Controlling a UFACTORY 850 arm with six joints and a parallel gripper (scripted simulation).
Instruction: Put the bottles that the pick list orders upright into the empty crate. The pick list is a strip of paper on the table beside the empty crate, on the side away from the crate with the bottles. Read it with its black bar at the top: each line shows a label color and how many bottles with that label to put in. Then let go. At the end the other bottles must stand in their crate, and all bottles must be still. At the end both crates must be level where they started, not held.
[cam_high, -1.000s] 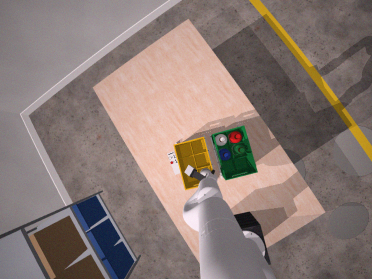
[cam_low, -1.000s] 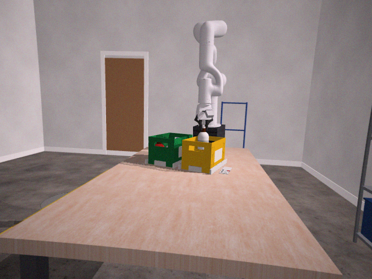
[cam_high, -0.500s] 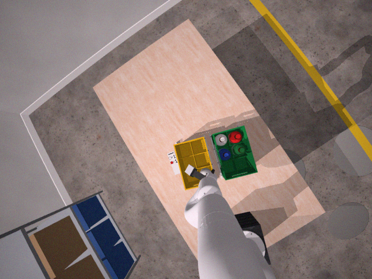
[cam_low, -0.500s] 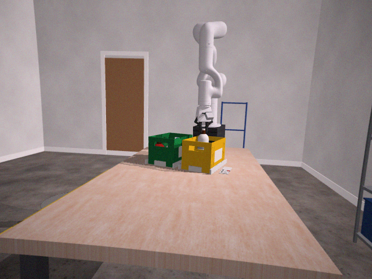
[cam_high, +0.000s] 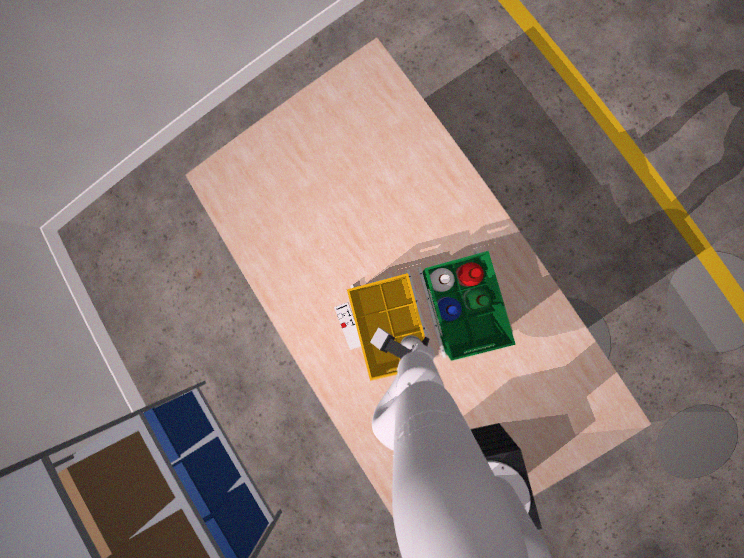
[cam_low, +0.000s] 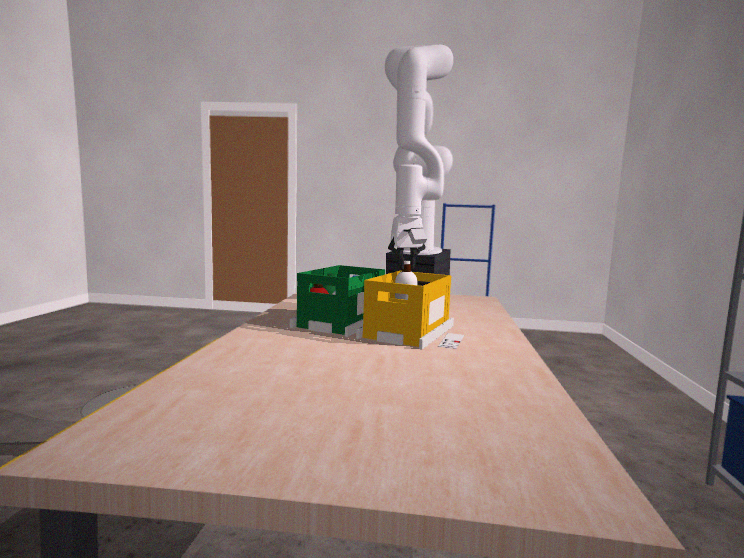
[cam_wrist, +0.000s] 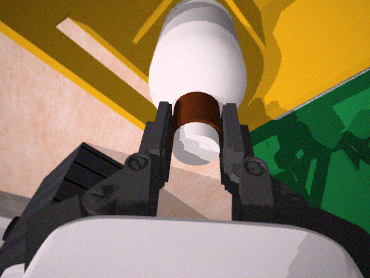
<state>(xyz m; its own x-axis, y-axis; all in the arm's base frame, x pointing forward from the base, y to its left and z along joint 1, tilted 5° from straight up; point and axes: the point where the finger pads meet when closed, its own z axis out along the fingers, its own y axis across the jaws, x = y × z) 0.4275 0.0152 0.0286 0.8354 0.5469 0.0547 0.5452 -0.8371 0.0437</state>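
My hand is 13 cm above the yellow crate, 10 cm short of it and 3 cm to the right of it. The rest, counted from my hand: blue-label bottle (16 cm to the right, 12 cm below, 6 cm ahead); green bottle (25 cm to the right, 12 cm below, 4 cm ahead); green crate (20 cm to the right, 13 cm below, 5 cm ahead).
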